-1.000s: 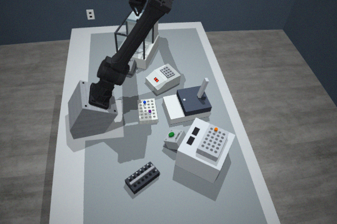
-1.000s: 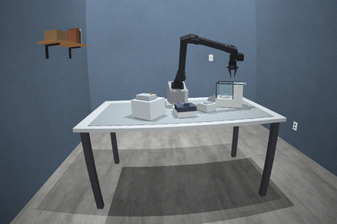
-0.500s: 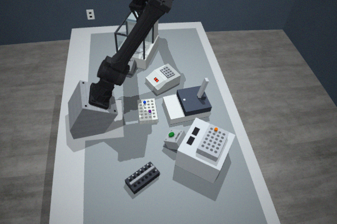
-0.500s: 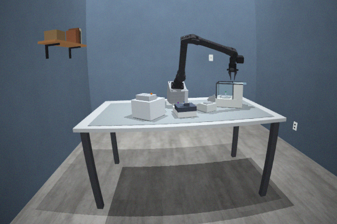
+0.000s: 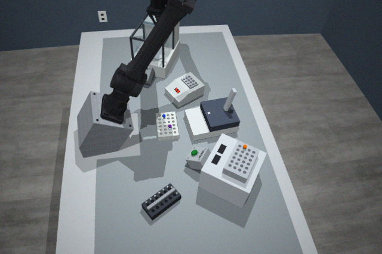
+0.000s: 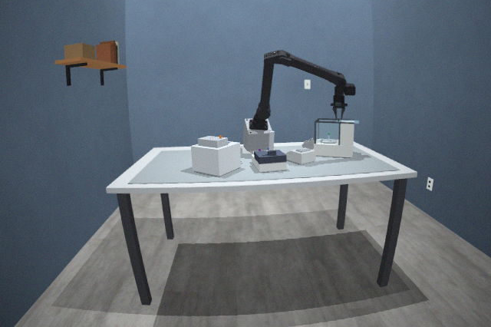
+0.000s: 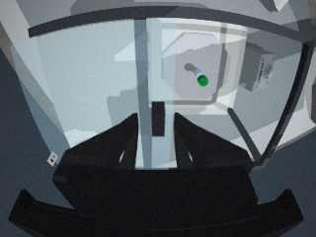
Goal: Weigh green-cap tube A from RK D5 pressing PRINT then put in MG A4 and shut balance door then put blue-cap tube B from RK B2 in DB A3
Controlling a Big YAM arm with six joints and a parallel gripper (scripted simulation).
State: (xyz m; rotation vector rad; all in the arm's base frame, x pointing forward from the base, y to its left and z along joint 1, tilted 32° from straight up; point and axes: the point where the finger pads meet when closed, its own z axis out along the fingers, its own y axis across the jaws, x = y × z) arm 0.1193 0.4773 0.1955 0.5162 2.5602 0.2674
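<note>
Right now my hand is 1 cm short of the balance door, 3 cm to the right of it and 1 cm above it. Round my hand: white tube rack: 3 cm ahead, 47 cm to the right, 21 cm below; then dry block DB: 12 cm ahead, 27 cm to the right, 19 cm below; then tube B: 2 cm ahead, 44 cm to the right, 19 cm below.
</note>
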